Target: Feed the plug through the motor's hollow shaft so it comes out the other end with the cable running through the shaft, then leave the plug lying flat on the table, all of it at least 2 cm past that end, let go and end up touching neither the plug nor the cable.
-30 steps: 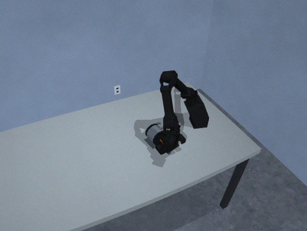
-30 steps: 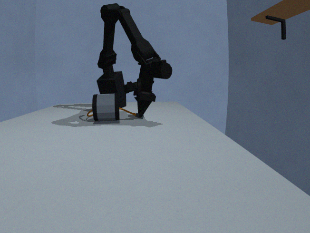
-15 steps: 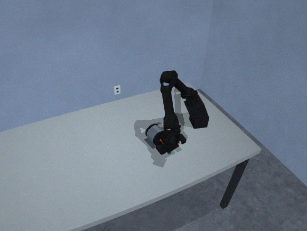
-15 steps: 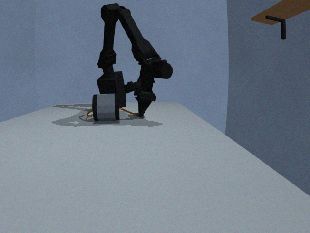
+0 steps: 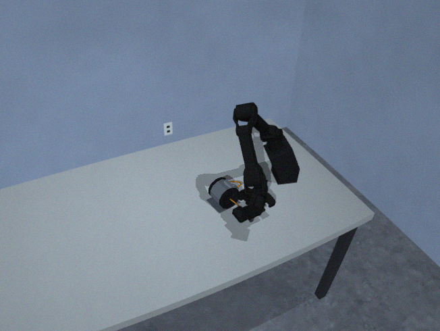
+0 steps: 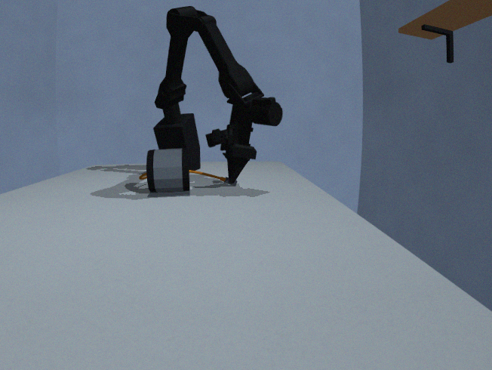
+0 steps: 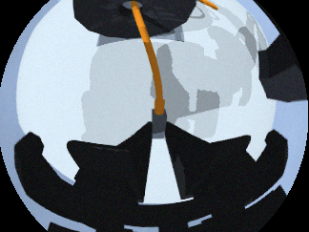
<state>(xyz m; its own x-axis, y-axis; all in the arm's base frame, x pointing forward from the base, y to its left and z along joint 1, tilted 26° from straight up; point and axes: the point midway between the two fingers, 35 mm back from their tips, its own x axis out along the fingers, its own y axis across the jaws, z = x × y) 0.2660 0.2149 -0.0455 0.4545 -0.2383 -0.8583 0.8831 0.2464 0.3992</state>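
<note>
The plug is 30 mm below my hand and 10 mm to the right of it.
</note>
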